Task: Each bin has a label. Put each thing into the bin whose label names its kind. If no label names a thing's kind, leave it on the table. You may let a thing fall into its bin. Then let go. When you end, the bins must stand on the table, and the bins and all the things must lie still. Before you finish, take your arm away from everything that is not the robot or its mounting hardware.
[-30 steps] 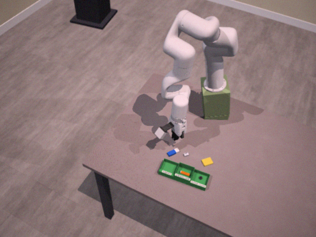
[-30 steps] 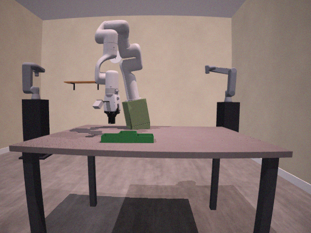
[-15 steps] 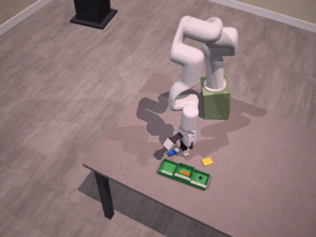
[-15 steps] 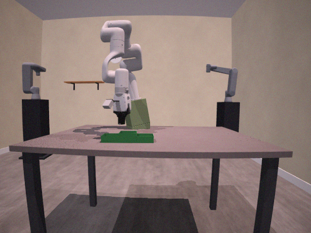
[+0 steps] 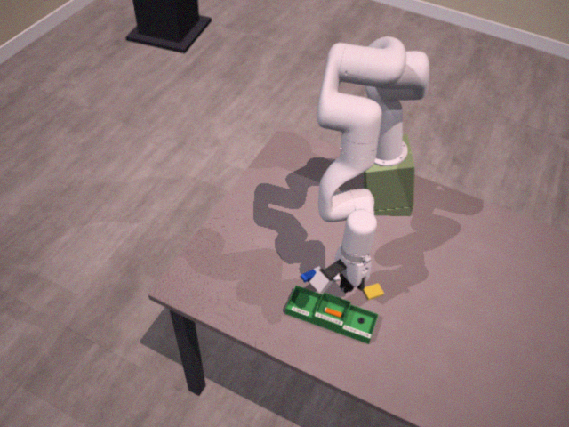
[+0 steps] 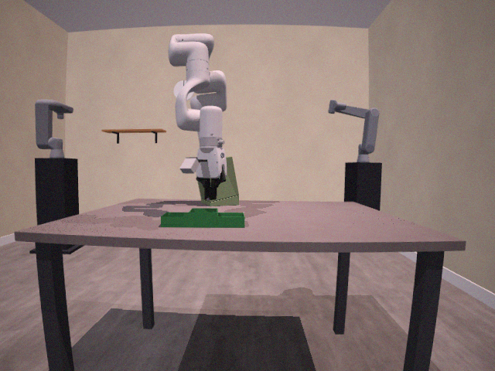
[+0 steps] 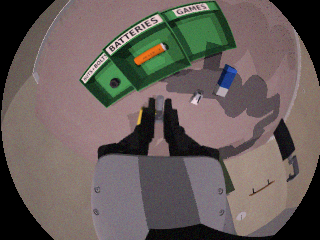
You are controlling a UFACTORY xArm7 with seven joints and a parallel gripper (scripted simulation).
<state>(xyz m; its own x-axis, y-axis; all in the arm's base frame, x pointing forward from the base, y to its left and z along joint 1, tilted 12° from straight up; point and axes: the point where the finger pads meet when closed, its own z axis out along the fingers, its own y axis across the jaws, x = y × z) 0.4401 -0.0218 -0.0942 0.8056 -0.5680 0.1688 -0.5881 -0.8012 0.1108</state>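
My hand is 80 mm above the black round piece, 70 mm to the right of it and 50 mm short of it. The rest, counted from my hand: grey metal piece: 20 mm below; grey thing: 80 mm below, 60 mm behind, 40 mm to the right; orange thing: 80 mm below, 50 mm ahead, 20 mm to the right.
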